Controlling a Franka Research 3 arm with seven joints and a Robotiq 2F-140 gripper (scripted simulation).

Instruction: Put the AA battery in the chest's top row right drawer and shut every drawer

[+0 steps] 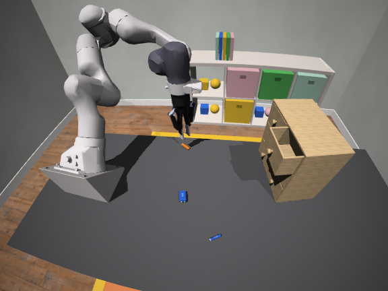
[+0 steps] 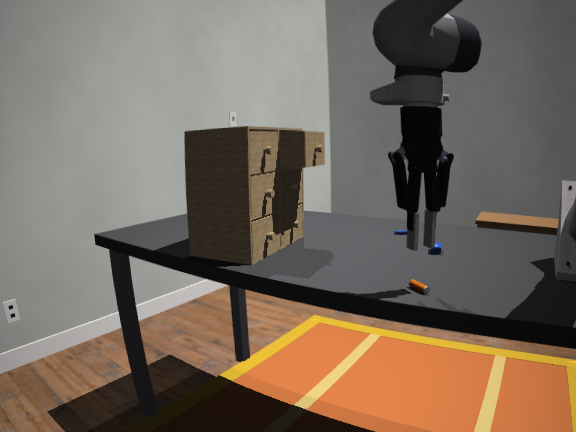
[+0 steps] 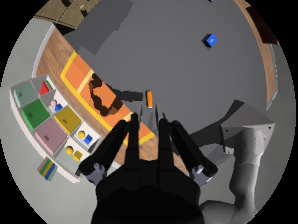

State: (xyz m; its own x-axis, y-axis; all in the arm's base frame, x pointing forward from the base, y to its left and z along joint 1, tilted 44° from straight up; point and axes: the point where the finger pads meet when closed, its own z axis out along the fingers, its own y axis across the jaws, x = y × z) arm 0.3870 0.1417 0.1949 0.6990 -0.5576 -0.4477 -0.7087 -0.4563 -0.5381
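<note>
The orange AA battery lies 11 cm below my hand. From my hand the other things lie so: blue block-shaped battery (29 cm to the right, 10 cm below, 1 cm ahead); thin blue cylinder (44 cm to the right, 15 cm ahead, 11 cm below).
</note>
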